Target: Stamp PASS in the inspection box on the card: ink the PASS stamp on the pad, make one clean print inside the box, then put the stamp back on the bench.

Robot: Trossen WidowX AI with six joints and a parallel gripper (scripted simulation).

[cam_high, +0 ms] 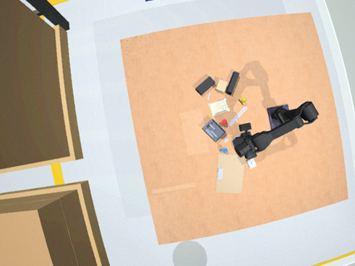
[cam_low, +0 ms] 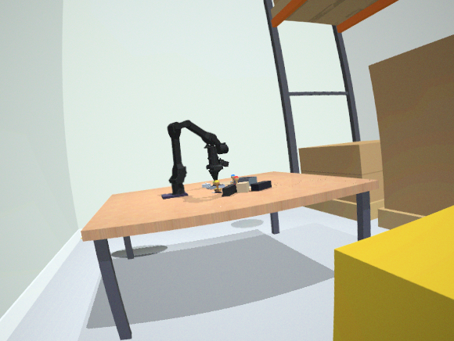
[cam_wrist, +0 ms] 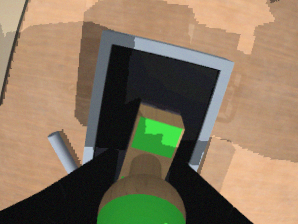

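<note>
Now: gripper tip 30 mm above the dark ink pad. From my gripper tip the other things lie so: red-topped stamp (90 mm ahead, 120 mm to the right, 20 mm below); then grey bar (140 mm to the right, 40 mm below); then white card (100 mm ahead, 210 mm to the right, 40 mm below).
</note>
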